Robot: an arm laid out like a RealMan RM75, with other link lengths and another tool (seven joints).
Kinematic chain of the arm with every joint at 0, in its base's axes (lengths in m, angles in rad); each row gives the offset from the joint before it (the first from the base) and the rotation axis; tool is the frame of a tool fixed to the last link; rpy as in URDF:
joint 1: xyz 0 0 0.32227 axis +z
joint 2: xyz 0 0 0 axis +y
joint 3: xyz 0 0 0.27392 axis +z
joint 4: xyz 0 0 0 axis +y
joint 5: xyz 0 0 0.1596 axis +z
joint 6: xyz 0 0 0 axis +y
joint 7: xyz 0 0 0.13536 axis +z
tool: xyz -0.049 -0.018 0.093 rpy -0.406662 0 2.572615
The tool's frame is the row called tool.
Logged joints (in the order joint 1, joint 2, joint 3, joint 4, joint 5, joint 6, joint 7), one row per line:
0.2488, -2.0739, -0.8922, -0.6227, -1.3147, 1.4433, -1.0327
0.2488, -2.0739, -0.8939, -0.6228, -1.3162, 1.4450, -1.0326
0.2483, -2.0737, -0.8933, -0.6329, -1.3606, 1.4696, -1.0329
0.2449, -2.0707, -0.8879, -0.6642, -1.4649, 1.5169, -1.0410
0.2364, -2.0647, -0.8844, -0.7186, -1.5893, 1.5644, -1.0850
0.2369, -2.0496, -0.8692, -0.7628, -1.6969, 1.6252, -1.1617
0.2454, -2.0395, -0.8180, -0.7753, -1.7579, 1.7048, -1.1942
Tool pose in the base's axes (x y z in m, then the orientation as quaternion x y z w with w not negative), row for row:
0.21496, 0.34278, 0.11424, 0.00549, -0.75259, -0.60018, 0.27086
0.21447, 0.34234, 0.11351, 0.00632, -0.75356, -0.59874, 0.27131
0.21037, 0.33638, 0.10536, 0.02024, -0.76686, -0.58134, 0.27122
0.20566, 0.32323, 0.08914, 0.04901, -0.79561, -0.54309, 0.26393
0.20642, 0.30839, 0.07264, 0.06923, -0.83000, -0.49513, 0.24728
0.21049, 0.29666, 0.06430, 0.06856, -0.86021, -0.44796, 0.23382
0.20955, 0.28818, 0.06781, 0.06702, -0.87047, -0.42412, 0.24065
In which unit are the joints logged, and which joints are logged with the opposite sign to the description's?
The joints are logged in radians. Opposite sign: joint 2, joint 6, joint 7.
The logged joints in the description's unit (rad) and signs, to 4 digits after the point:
0.2488, 2.0739, -0.8922, -0.6227, -1.3147, -1.4433, 1.0327
0.2488, 2.0739, -0.8939, -0.6228, -1.3162, -1.4450, 1.0326
0.2483, 2.0737, -0.8933, -0.6329, -1.3606, -1.4696, 1.0329
0.2449, 2.0707, -0.8879, -0.6642, -1.4649, -1.5169, 1.0410
0.2364, 2.0647, -0.8844, -0.7186, -1.5893, -1.5644, 1.0850
0.2369, 2.0496, -0.8692, -0.7628, -1.6969, -1.6252, 1.1617
0.2454, 2.0395, -0.8180, -0.7753, -1.7579, -1.7048, 1.1942

